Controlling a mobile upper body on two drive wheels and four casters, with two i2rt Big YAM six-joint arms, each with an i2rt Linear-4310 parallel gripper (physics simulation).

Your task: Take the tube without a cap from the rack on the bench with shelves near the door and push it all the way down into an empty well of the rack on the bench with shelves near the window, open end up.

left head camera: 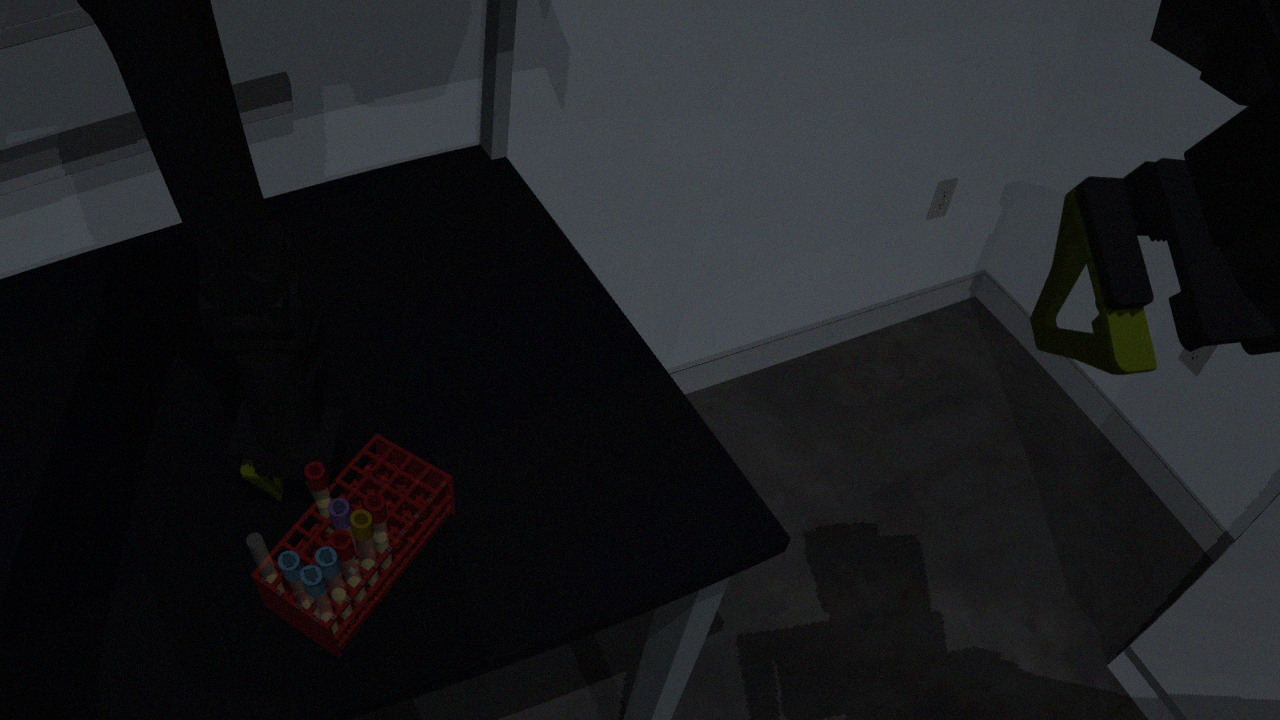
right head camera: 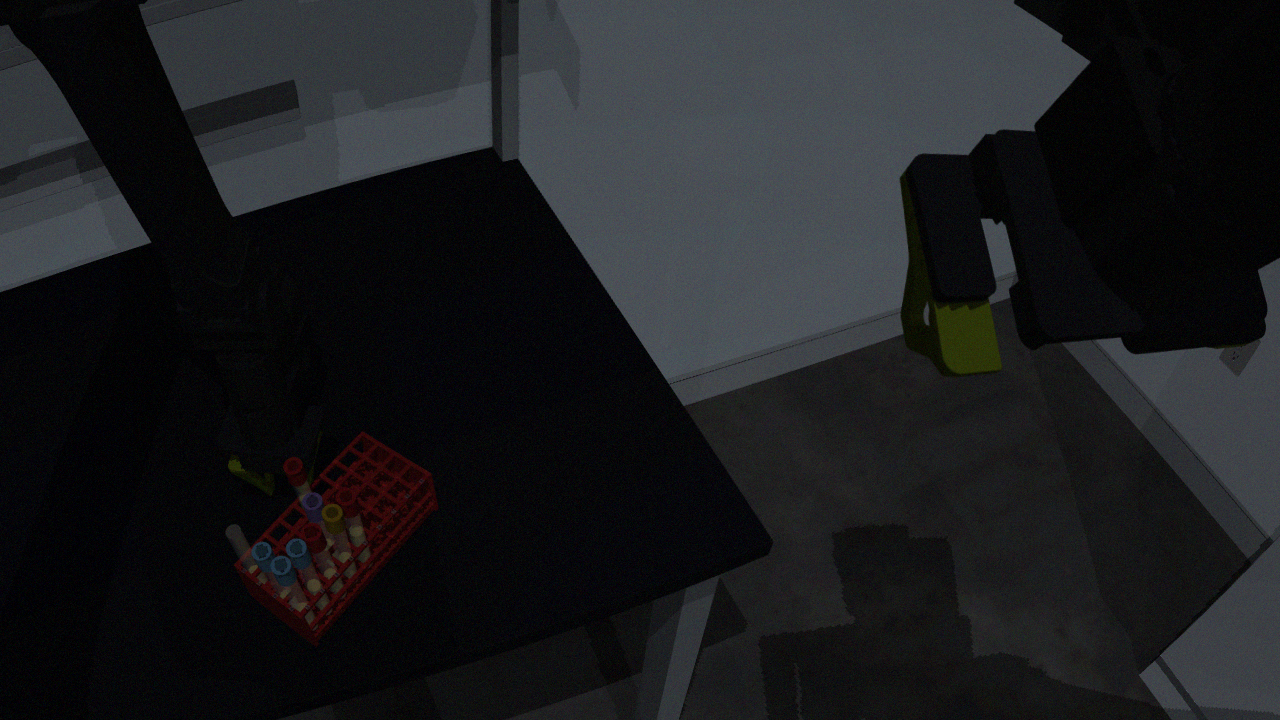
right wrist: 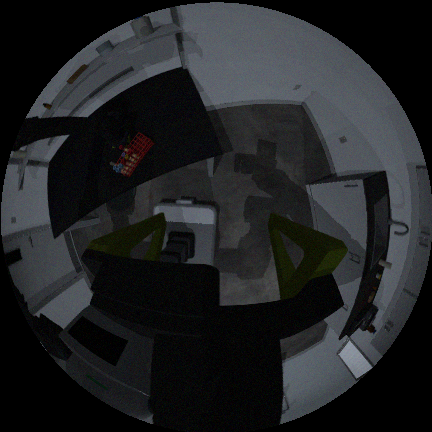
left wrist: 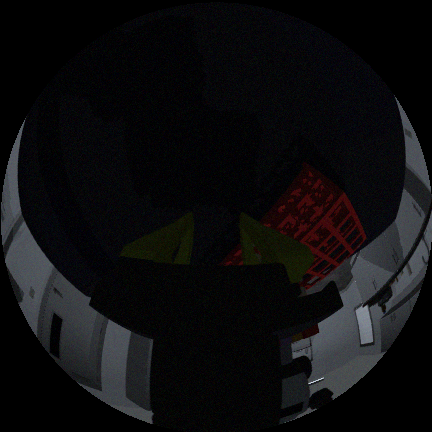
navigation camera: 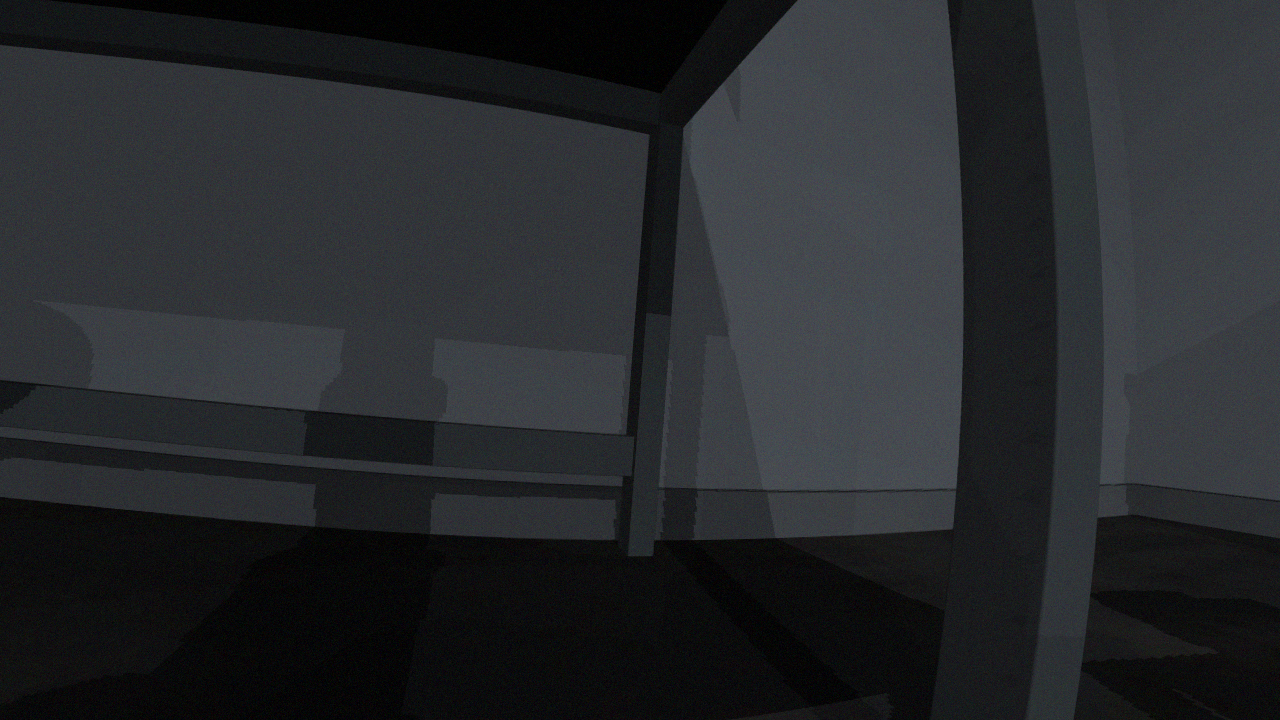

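The red rack [left head camera: 299,619] [right head camera: 277,608] [left wrist: 345,196] stands on the dark bench [left head camera: 537,358] [right head camera: 537,358] and holds several capped tubes. The uncapped clear tube [left head camera: 258,550] [right head camera: 237,540] stands upright in its left corner. My left gripper [left head camera: 297,492] [right head camera: 290,486] [left wrist: 216,218] points down beside the rack's far long side, near a red-capped tube [left head camera: 315,479] [right head camera: 295,471]. Its fingers are partly open with nothing between them; one is mostly hidden in the left head camera. My right gripper [right head camera: 1108,358] [right wrist: 216,218] is wide open and empty, off to the right. Which bench this is, I cannot tell.
A grey upright post [left head camera: 497,80] [right head camera: 505,80] rises at the bench's back corner. A white wall stands behind. Bench legs [navigation camera: 1006,358] [navigation camera: 653,358] show close in the navigation camera. Another bench with small items [right wrist: 382,210] stands at the right in the right wrist view.
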